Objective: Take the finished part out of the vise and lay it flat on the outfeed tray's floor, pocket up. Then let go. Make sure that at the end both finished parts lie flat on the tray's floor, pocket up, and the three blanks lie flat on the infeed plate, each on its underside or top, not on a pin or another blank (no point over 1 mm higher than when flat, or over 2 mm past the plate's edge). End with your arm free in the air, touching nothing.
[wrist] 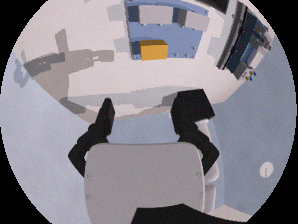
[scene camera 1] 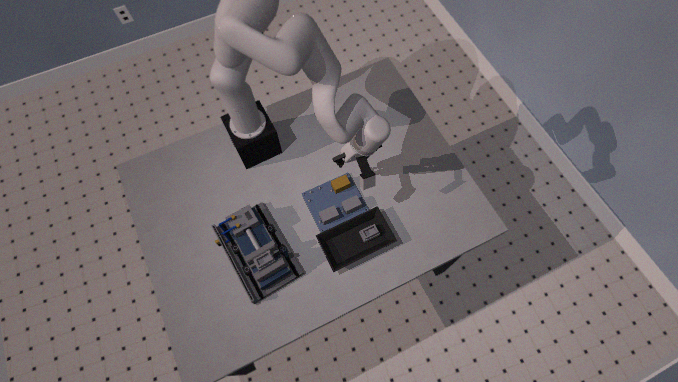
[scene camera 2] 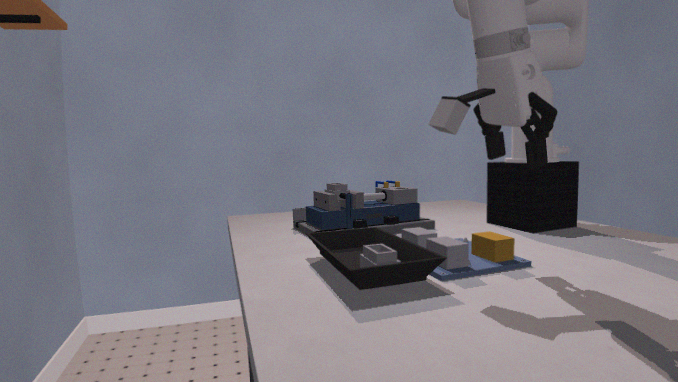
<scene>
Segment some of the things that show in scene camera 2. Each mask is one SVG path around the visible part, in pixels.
The gripper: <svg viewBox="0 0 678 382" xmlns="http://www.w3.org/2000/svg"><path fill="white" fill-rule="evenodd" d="M535 51L527 48L476 59L477 90L458 97L442 96L428 125L438 131L456 135L471 106L468 102L478 99L479 103L474 107L474 113L479 125L483 128L482 134L485 136L488 159L493 160L506 154L504 135L502 131L499 131L501 126L520 127L528 139L528 142L525 142L528 169L535 169L548 163L546 138L549 137L549 132L553 128L557 110L547 103L543 77Z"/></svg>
A yellow block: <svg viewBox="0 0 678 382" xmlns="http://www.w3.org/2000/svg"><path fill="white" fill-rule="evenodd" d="M472 234L471 254L494 263L514 260L514 238L494 232Z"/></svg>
A grey pocketed block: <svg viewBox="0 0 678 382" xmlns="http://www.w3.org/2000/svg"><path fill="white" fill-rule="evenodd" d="M363 245L363 254L360 254L360 268L401 263L397 259L397 251L384 244Z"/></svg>
</scene>
